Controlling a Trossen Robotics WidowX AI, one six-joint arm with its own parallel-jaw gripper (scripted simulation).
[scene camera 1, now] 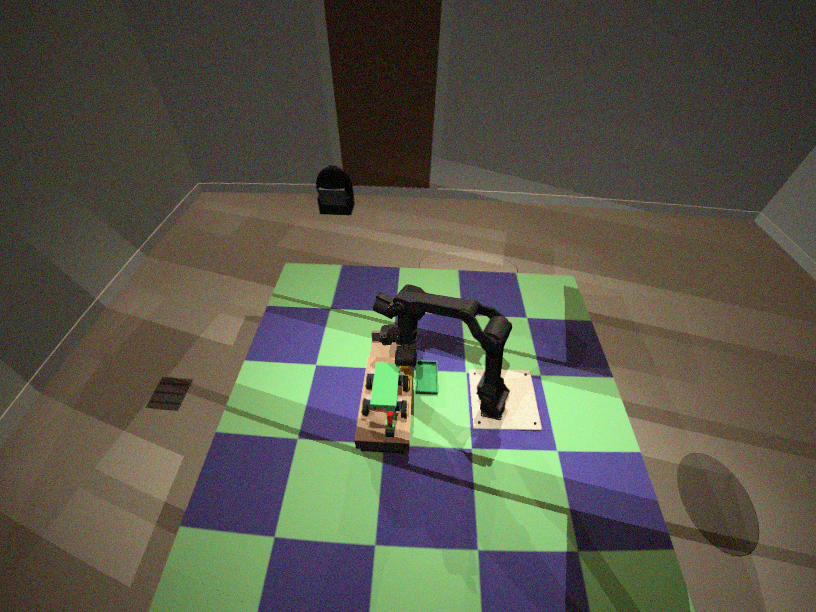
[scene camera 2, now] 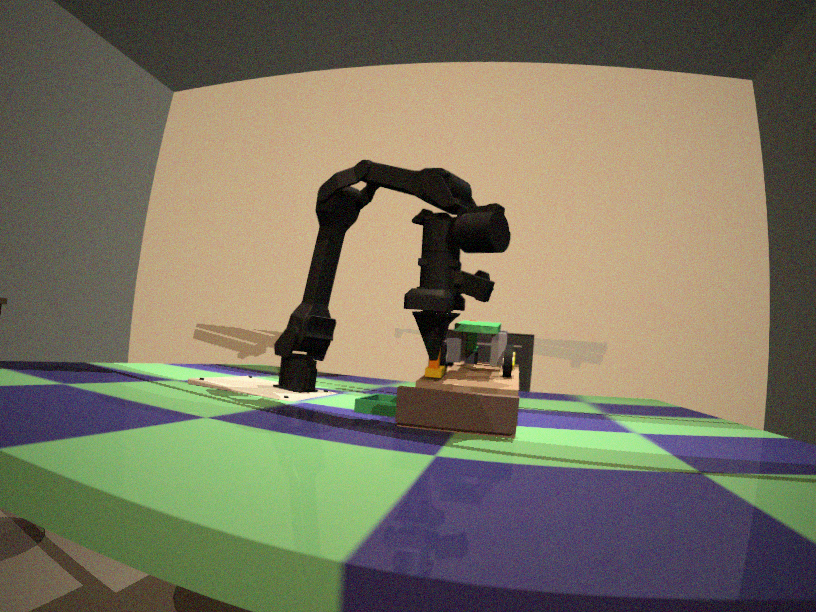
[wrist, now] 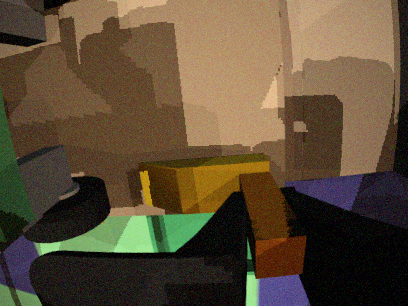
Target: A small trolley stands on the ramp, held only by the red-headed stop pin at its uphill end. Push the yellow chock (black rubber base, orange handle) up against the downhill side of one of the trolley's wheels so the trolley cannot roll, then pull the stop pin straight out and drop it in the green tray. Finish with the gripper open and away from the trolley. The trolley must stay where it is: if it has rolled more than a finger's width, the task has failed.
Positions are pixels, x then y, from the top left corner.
Labels:
My gripper shows in scene camera 1 (406, 356), in scene camera 2 and in the wrist view. A trolley shows in scene camera 1 (386, 378), in scene camera 2 and in the wrist view. The same spot on the trolley: (wrist: 40, 177) is (scene camera 2: 455, 349). The same spot on my gripper: (wrist: 215, 259) is (scene camera 2: 458, 314).

